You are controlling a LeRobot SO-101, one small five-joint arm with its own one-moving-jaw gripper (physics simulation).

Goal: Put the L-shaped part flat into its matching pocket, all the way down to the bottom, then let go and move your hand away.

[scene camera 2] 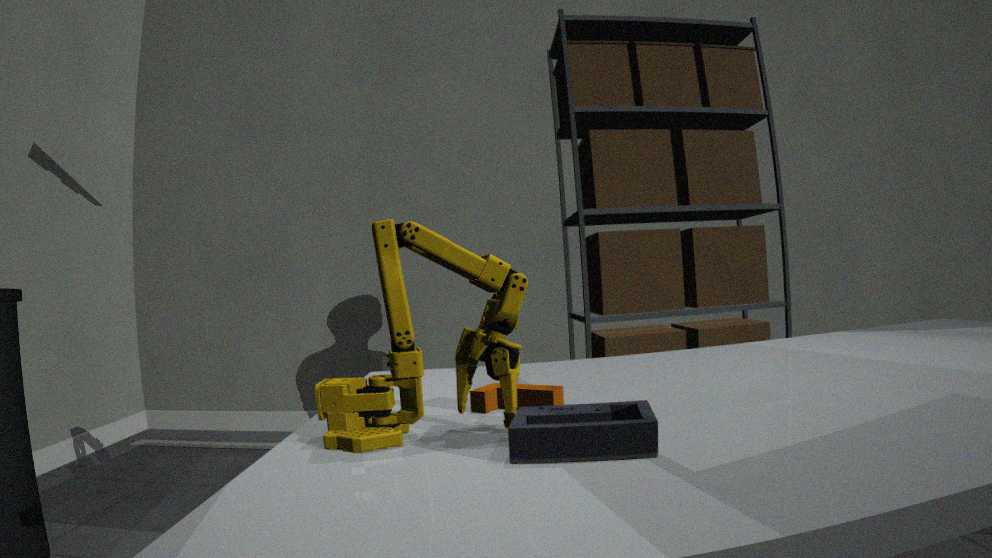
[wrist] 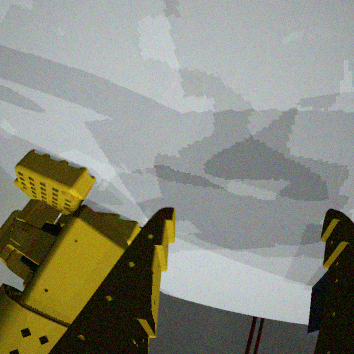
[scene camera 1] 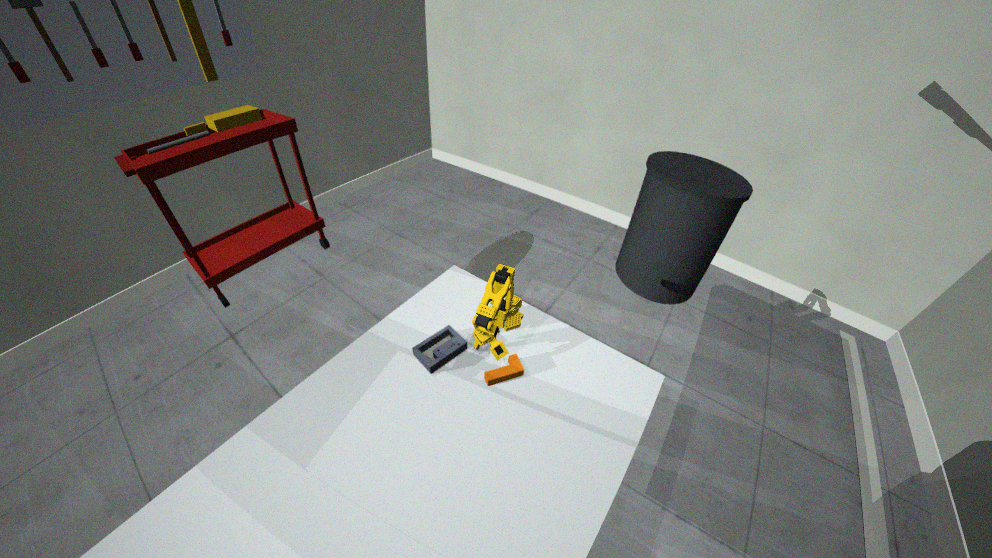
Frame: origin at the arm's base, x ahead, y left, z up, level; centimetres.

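Seen in the pictures: end effector, tool point: (scene camera 2: 463,410) (wrist: 174,220); arm's base, origin of the base link: (scene camera 2: 384,438) (wrist: 96,200) (scene camera 1: 502,322).
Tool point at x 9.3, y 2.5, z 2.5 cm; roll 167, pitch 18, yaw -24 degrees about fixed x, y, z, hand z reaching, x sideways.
Note:
Offsets run from my tool point to a thing's top centre. Level surfaces: height alone.
The orange L-shaped part @[dx +6.7, dy +8.6, dz +0.5 cm] (scene camera 1: 500,375) (scene camera 2: 544,395) lies flat on the white table, outside the pocket. The dark grey block with the pocket @[dx +12.4, dy -10.4, dz +1.2 cm] (scene camera 1: 449,358) (scene camera 2: 582,440) stands apart from it, its recess facing up. My gripper (scene camera 1: 489,349) (scene camera 2: 486,417) (wrist: 251,211) points down, low over the table between block and part, partly open and empty. In scene camera 2 one jaw tip shows close to the block's near-left corner, and the part is partly hidden behind the jaws. In the wrist view a wide gap separates the jaws; neither part nor block shows there.
The arm's base (scene camera 2: 360,430) stands on the white table @[dz -2.5 cm] (scene camera 1: 416,471) near its edge. A red cart (scene camera 1: 256,242) and a dark bin (scene camera 1: 683,229) stand on the floor beyond the table. A shelf rack (scene camera 2: 672,117) with brown boxes stands behind the table.

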